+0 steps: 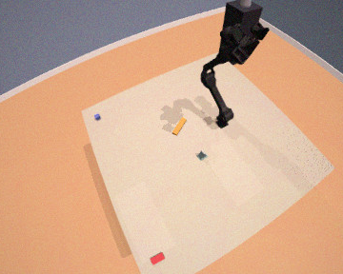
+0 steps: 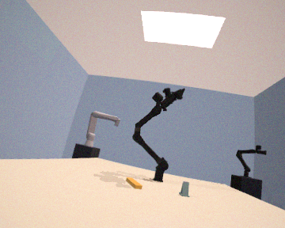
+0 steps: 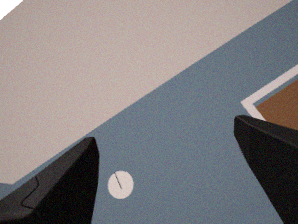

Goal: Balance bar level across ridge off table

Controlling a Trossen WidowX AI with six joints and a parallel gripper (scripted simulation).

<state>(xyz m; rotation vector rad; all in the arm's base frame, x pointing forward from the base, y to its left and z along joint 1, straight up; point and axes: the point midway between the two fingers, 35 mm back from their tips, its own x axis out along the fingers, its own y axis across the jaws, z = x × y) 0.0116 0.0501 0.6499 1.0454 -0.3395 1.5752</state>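
Right now my gripper tip is 670 mm above the orange bar, 250 mm short of it and 200 mm to the left of it. Round my gripper tip: red block: 730 mm ahead, 670 mm below, 430 mm to the left; blue cube: 730 mm ahead, 660 mm below, 570 mm to the right.
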